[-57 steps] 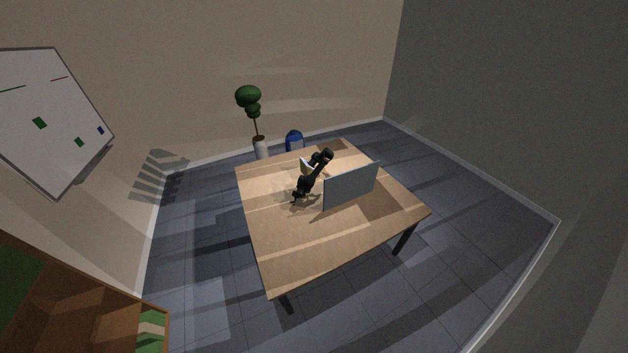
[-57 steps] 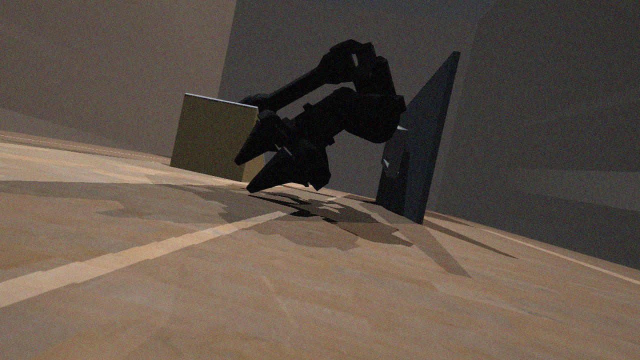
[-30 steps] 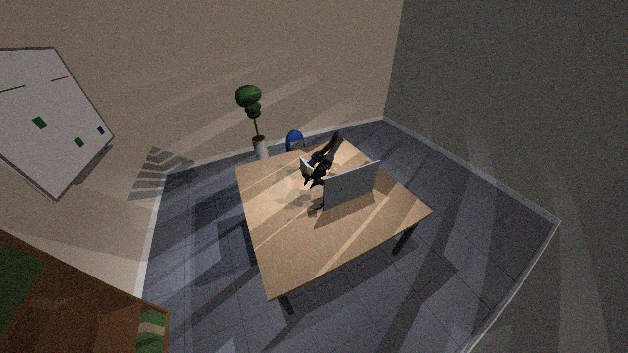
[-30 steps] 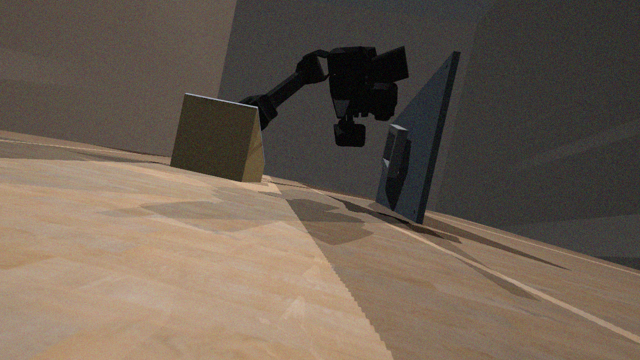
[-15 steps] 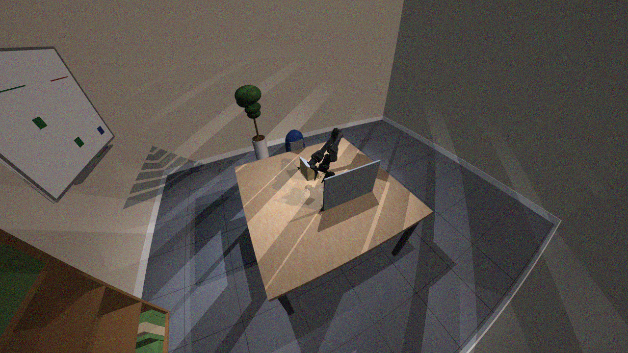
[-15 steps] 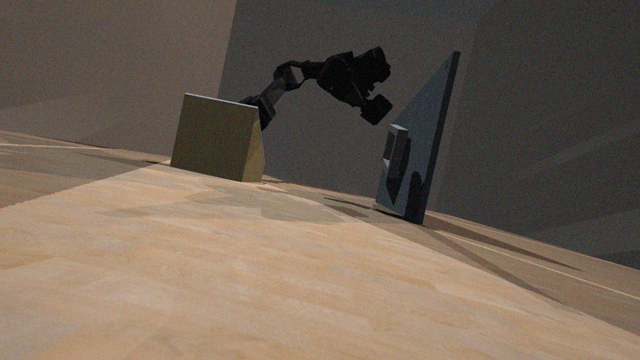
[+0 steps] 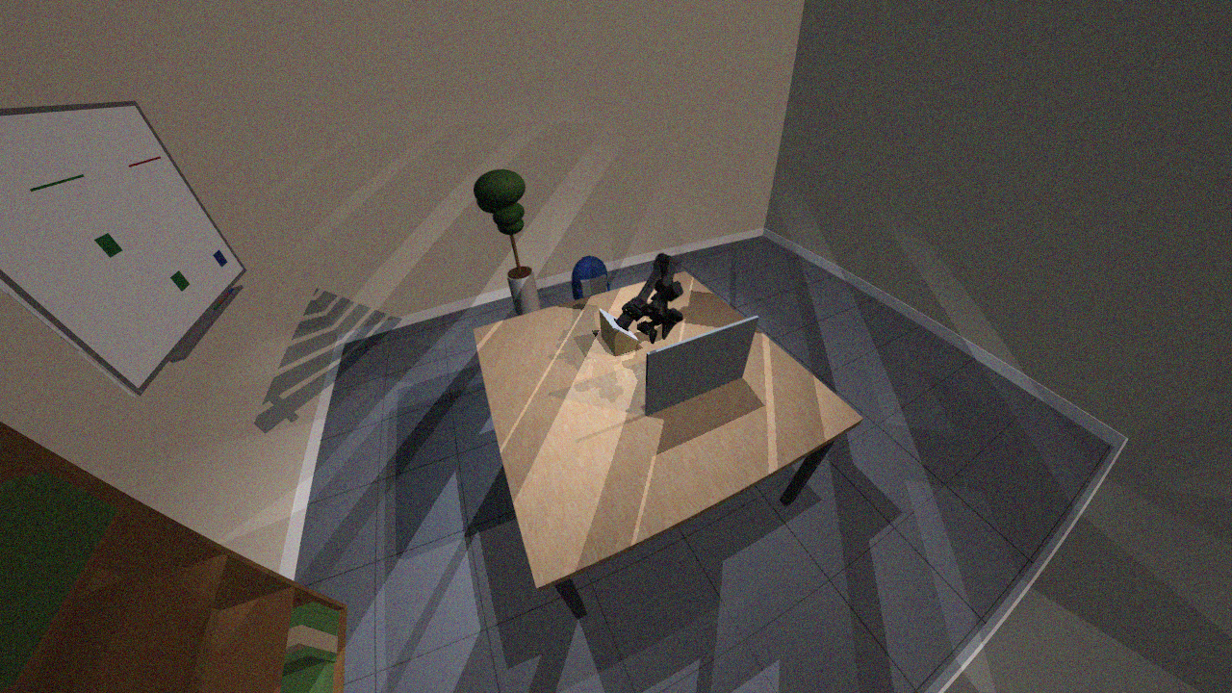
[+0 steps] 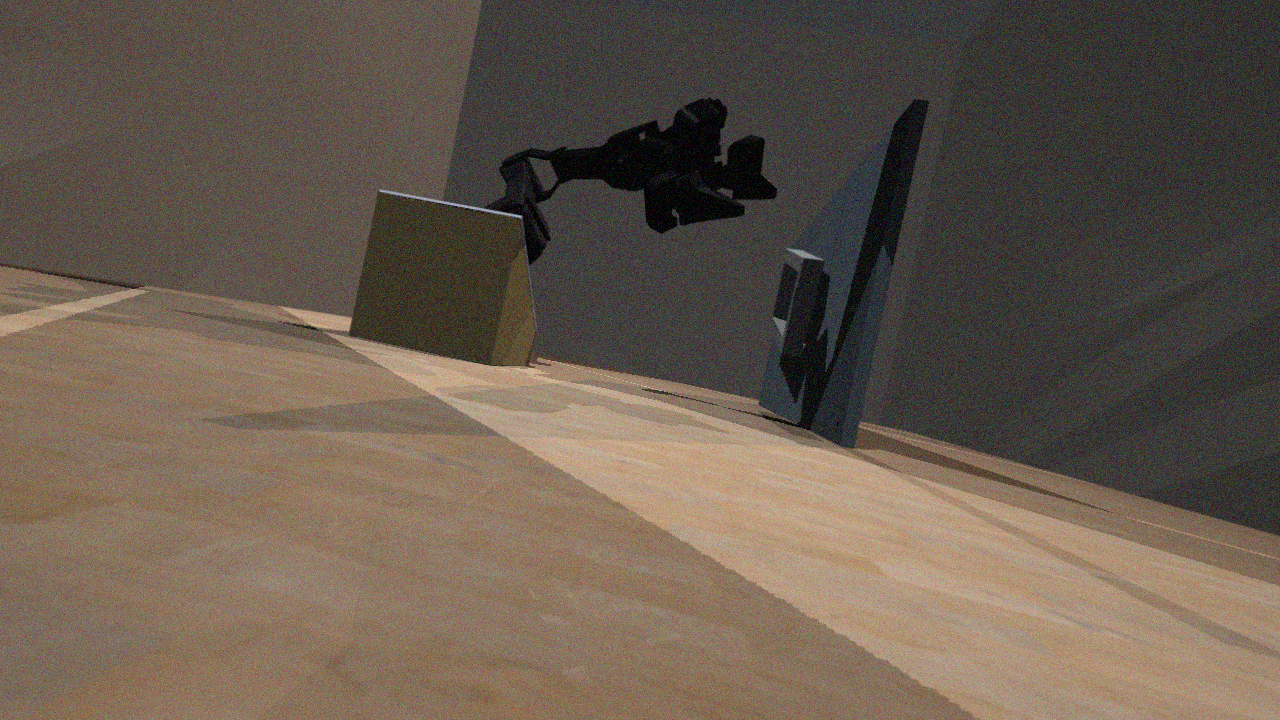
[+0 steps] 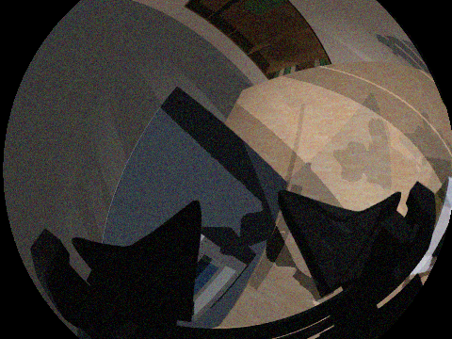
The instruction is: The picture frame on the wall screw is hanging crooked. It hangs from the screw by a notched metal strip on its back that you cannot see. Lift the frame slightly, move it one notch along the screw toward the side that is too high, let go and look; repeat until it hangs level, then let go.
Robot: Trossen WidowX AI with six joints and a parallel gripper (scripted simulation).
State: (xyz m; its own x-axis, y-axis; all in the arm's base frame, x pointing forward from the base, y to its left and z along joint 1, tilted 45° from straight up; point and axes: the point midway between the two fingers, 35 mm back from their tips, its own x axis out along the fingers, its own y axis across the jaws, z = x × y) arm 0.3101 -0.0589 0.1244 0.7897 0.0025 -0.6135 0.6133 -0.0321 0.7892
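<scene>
Now: gripper tip 80 mm short of the picture frame, 150 mm to the right of it and 70 mm above it. Also, from my gripper tip: wall panel: 90 mm ahead, 140 mm to the left, 90 mm below.
</scene>
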